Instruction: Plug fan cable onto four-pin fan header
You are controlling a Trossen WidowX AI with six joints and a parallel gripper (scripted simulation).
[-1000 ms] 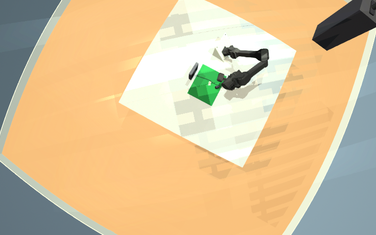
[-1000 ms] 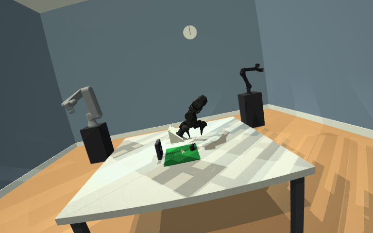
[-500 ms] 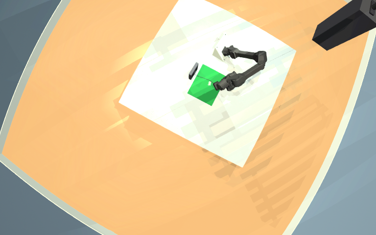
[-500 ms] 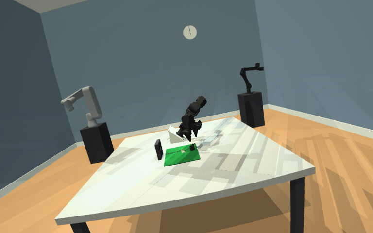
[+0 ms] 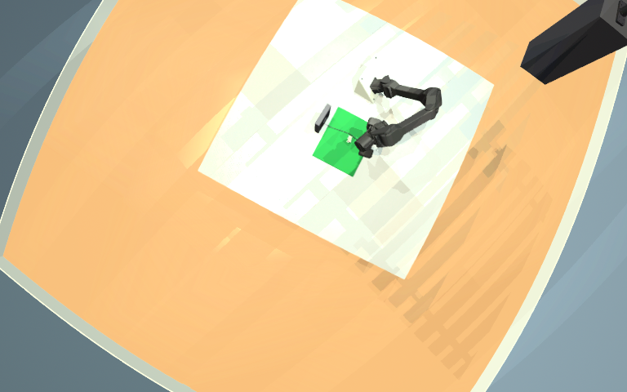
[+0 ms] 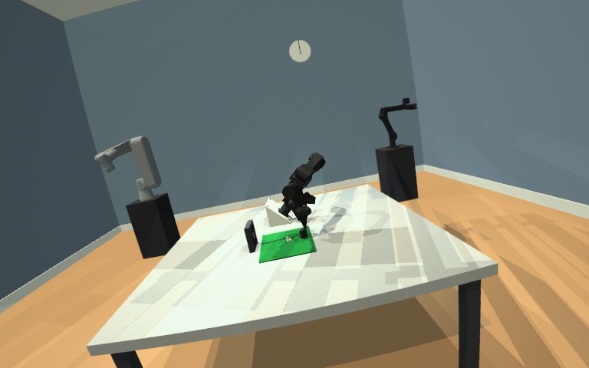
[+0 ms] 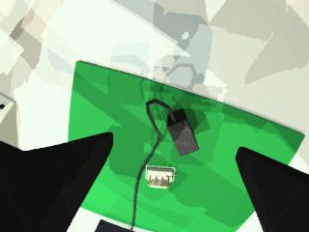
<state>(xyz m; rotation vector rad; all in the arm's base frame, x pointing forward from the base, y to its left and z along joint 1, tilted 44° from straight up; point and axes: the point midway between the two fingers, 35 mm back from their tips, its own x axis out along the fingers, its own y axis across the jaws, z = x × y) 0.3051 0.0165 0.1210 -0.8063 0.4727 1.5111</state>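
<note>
Right now my gripper tip is 10 mm short of the fan plug and 50 mm above it. Also, from my gripper tip: green board (30 mm ahead, 90 mm to the right, 80 mm below); then white four-pin header (10 mm ahead, 80 mm to the right, 70 mm below); then black fan (240 mm to the right, 10 mm below).
</note>
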